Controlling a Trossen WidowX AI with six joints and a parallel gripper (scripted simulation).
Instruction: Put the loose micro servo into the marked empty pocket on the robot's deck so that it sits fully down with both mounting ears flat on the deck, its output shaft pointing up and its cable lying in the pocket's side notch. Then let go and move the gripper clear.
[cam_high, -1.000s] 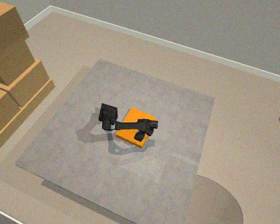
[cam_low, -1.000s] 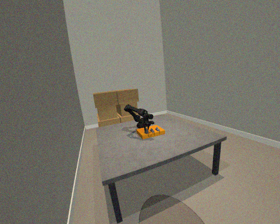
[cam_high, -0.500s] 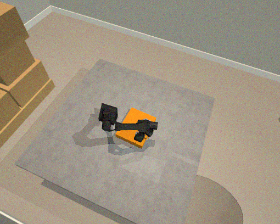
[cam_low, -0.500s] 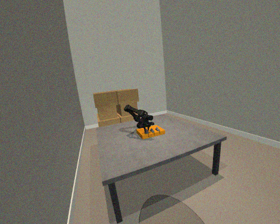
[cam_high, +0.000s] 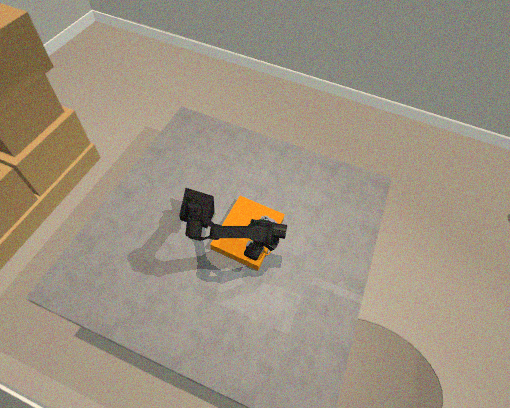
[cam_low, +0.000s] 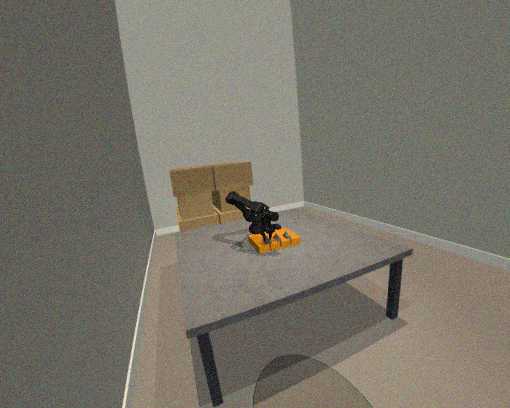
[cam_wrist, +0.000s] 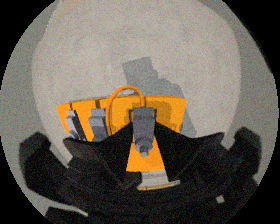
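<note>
Now: gripper tip 13 cm past the orange deck, 7 cm to the right of it and 3 cm above it.
</note>
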